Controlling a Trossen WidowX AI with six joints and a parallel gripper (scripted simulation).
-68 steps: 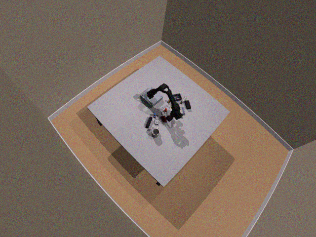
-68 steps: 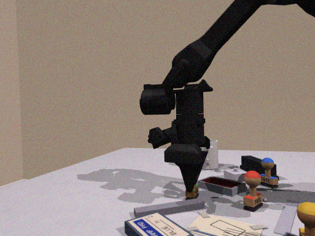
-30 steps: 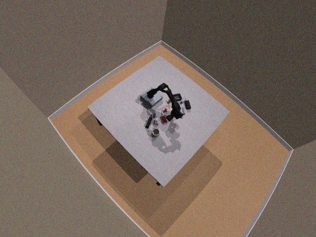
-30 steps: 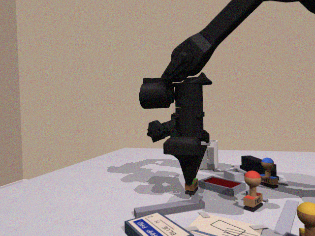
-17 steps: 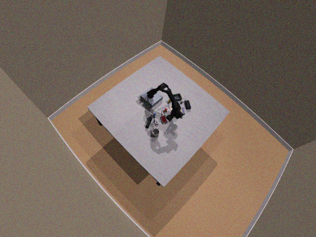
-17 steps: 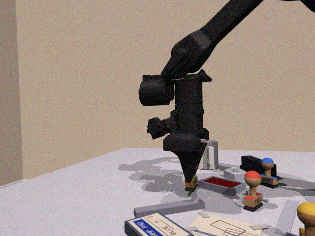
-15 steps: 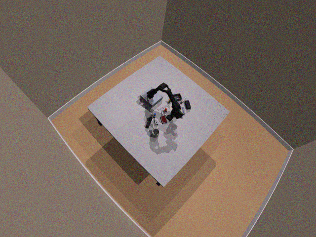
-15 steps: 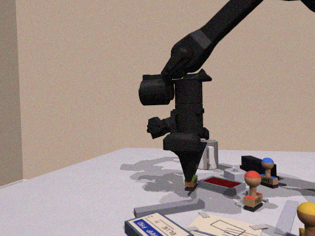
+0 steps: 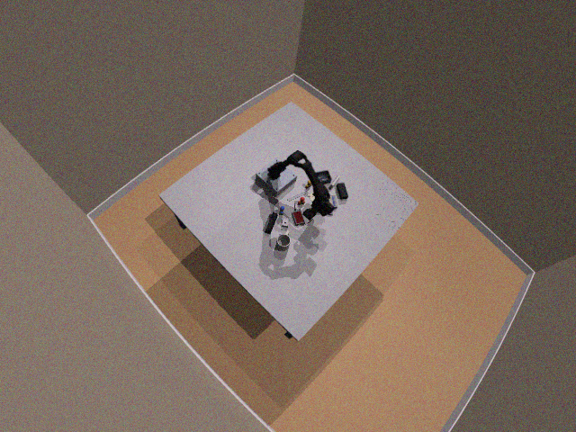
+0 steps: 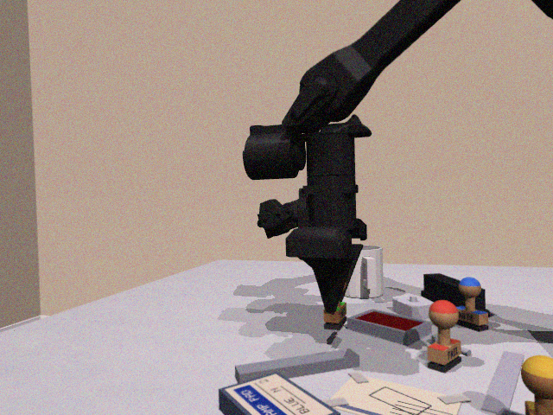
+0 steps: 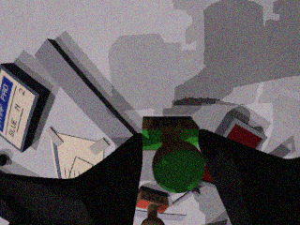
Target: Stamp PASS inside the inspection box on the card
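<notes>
Now: the ink pad 8 cm to the right of my gripper tip, 5 cm behind it and 4 cm below it. From my gripper tip the other things lie so: grey bar 8 cm to the left, 4 cm below, 2 cm ahead; green-knobbed stamp right at my gripper tip; red-knobbed stamp 12 cm behind, 3 cm below, 1 cm to the left.
</notes>
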